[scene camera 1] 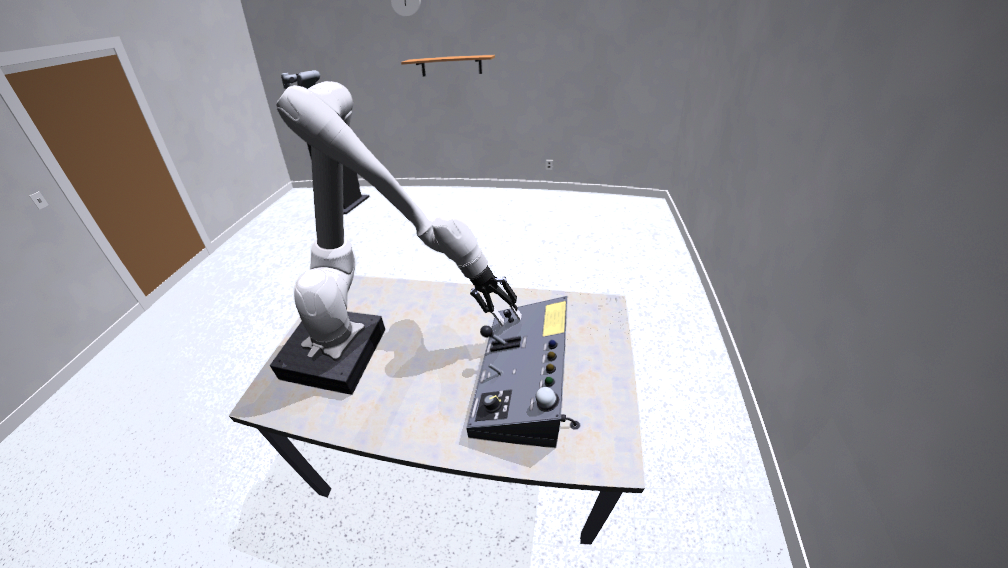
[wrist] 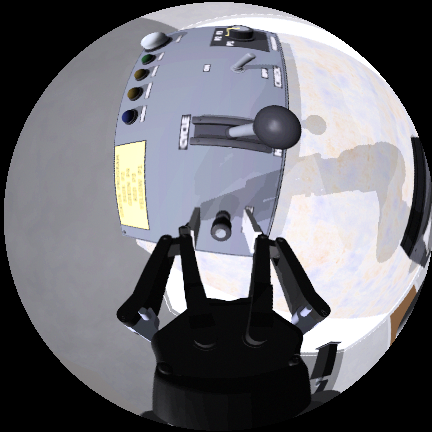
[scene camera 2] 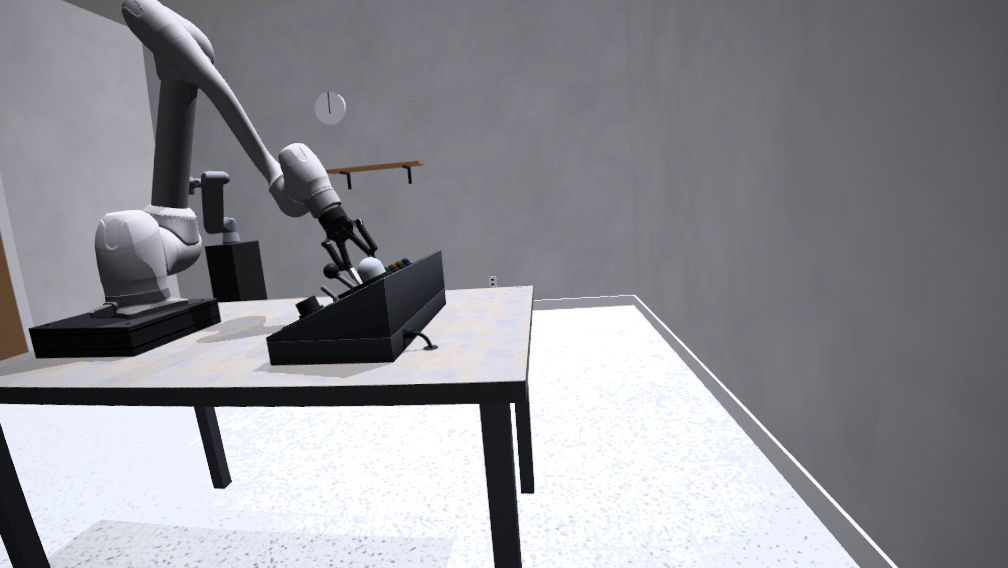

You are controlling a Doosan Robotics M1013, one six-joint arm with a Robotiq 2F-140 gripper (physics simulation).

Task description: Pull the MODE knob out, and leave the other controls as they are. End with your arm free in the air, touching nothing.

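Frame: origin at the arm's base, x ahead, y left, z up, level; millimetres.
Where they show: gripper, fingertip midpoint: (scene camera 1: 511, 320) (wrist: 221, 216); arm's base, link origin: (scene camera 1: 333, 337) (scene camera 2: 141, 310).
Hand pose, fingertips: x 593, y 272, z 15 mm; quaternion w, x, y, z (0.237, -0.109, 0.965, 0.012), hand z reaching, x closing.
Each offset is from my fingertips to the top centre of the thing. "pt": to the spot under its first point.
A small black knob @[7 mm back, 1 mm left, 43 mm up] (wrist: 221, 229) (scene camera 1: 507, 314) with a light round tip stands on the panel at its far end; its label is covered by a fingertip in the wrist view, so I cannot read it. My gripper (wrist: 221, 216) (scene camera 1: 508, 316) is partly open, with one fingertip on each side of the knob. Gaps show between the knob and both fingers in the wrist view. The sloped grey control panel (scene camera 1: 525, 377) (scene camera 2: 416, 296) (wrist: 170, 175) stands on the table. In scene camera 2 the knob is hidden.
Near the gripper is the CYCLE lever with a black ball @[43 mm back, 127 mm right, 74 mm up] (scene camera 1: 486, 330) (scene camera 2: 330, 270) (wrist: 277, 127). Beyond it are a toggle switch @[24 mm ahead, 237 mm right, 36 mm up] (wrist: 244, 62), a rotary knob @[49 mm ahead, 354 mm right, 33 mm up] (scene camera 1: 491, 401) (wrist: 241, 33), a white dome @[pt 208 mm ahead, 353 mm right, 100 mm up] (scene camera 1: 545, 397) (scene camera 2: 370, 268) (wrist: 155, 41), coloured lamps and a yellow note @[pt 157 mm ahead, 8 mm right, 59 mm up] (scene camera 1: 555, 318) (wrist: 132, 185).
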